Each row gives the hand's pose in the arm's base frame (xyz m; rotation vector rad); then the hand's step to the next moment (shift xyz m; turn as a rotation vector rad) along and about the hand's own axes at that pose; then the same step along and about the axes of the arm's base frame.
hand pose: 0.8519 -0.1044 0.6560 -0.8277 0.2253 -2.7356
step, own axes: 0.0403 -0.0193 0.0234 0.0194 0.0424 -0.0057
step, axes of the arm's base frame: -0.0232 0.0045 0.0446 -0.0096 -0.0458 -0.0042
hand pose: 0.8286 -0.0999 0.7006 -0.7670 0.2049 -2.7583
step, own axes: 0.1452 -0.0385 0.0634 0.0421 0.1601 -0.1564
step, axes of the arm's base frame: -0.0948 -0.0101 0.1323 -0.0813 -0.1552 -0.1455
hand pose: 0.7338 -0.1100 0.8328 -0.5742 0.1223 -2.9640
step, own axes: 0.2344 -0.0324 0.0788 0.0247 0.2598 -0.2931
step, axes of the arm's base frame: -0.1895 -0.0035 0.1621 -0.1065 -0.2438 -0.2885
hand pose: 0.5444 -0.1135 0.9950 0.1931 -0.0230 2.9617
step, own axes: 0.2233 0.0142 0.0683 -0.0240 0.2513 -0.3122
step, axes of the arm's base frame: -0.2118 0.0224 0.0967 -0.0599 -0.2433 -0.3137
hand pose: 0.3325 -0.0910 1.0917 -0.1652 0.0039 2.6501
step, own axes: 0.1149 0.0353 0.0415 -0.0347 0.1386 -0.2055
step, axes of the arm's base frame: -0.1220 0.0237 0.0267 -0.0104 -0.1453 -0.2036
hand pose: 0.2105 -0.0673 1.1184 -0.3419 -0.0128 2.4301
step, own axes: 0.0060 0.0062 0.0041 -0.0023 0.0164 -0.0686
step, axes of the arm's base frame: -0.0093 -0.0007 0.0019 0.0084 -0.0196 -0.0673
